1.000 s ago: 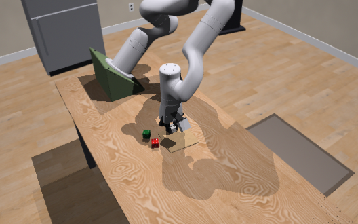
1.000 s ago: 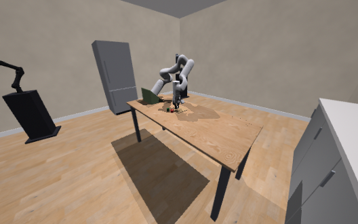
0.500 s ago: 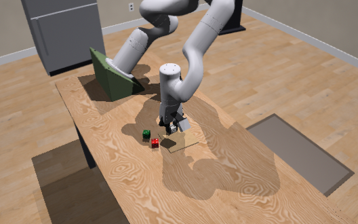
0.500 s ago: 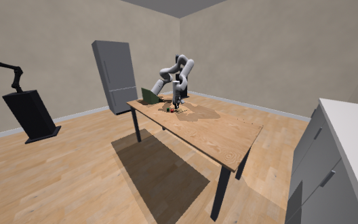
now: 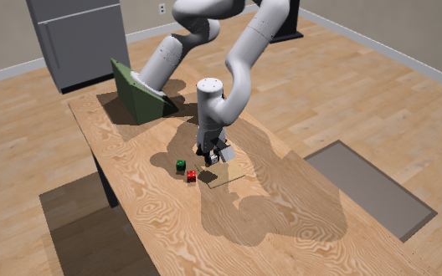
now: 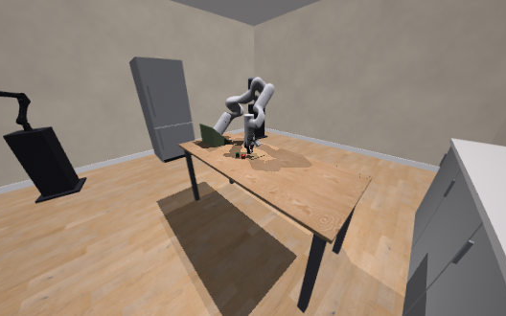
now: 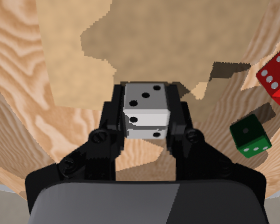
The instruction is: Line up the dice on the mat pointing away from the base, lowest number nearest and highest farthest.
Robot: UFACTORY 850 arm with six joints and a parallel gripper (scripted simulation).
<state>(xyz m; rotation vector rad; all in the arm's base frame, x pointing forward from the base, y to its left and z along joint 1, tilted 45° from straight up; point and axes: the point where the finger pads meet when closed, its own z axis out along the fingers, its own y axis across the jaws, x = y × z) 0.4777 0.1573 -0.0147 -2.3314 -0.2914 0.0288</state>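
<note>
The white die lies 1 cm below my hand. Also, from my hand: green die: 2 cm behind, 12 cm to the right, 2 cm below; tan mat: 4 cm ahead, 1 cm to the left, 3 cm below; red die: 5 cm ahead, 10 cm to the right, 2 cm below.
</note>
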